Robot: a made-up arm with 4 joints.
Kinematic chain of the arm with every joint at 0, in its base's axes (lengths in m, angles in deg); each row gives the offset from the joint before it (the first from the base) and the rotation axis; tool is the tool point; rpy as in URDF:
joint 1: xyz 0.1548 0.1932 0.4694 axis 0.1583 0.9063 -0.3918
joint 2: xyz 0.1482 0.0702 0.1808 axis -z
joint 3: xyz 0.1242 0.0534 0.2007 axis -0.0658 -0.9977 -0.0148
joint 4: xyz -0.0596 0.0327 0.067 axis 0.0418 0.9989 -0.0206
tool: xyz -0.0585 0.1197 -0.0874 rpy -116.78 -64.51 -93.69
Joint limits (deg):
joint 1: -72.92..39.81
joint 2: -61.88..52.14
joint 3: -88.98..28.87
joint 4: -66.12..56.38
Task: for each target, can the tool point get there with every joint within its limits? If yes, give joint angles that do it. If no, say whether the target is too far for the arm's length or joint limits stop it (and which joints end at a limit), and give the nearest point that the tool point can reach.
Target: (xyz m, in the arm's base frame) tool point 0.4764 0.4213 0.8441
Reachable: yes | joints 9.64 11.04 -53.93 -35.77
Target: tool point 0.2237 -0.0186 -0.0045
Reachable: no: joint limits stop it (at a limit: joint 1, joint 2, joint 3) | nearest point 0.6458 0.1752 0.5054 | short by 0.690 m
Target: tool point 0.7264 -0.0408 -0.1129
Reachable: no: too far | nearest point 0.6637 0.1441 0.5106 | short by 0.653 m
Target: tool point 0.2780 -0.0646 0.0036
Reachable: no: joint limits stop it (at a limit: joint 1, joint 2, joint 3) | nearest point 0.6498 0.1671 0.5057 | short by 0.666 m
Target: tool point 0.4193 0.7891 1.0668
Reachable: no: too far | nearest point 0.3485 0.5373 1.0326 | short by 0.264 m
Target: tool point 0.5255 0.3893 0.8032
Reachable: yes | joints 26.80 -2.14 -36.23 -5.77
